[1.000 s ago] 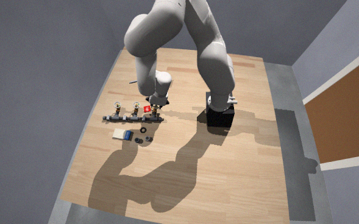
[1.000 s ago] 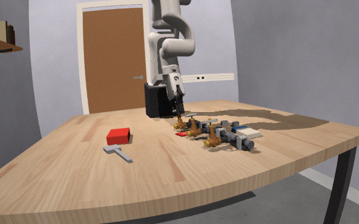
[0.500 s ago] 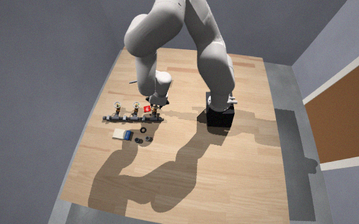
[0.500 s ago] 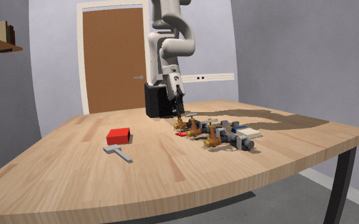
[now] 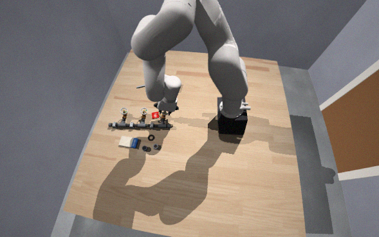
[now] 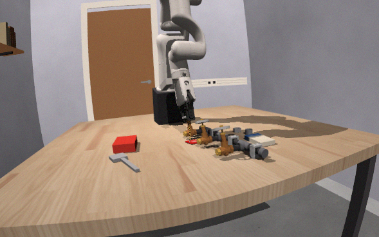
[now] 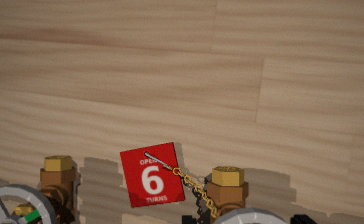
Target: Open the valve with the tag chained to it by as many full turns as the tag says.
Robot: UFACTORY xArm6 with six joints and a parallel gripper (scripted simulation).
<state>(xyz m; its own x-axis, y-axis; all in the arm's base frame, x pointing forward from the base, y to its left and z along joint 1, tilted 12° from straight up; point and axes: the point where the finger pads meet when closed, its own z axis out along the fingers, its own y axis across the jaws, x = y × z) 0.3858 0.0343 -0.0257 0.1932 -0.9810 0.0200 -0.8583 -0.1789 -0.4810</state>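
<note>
My hand is 8 cm short of the red tag, 8 cm above it and 1 cm to the left of it. Round my hand: grey hammer-like tool: 24 cm to the right, 21 cm ahead, 8 cm below; grey box: 21 cm to the left, 19 cm ahead, 7 cm below; red box: 25 cm to the right, 7 cm below, 5 cm ahead.
</note>
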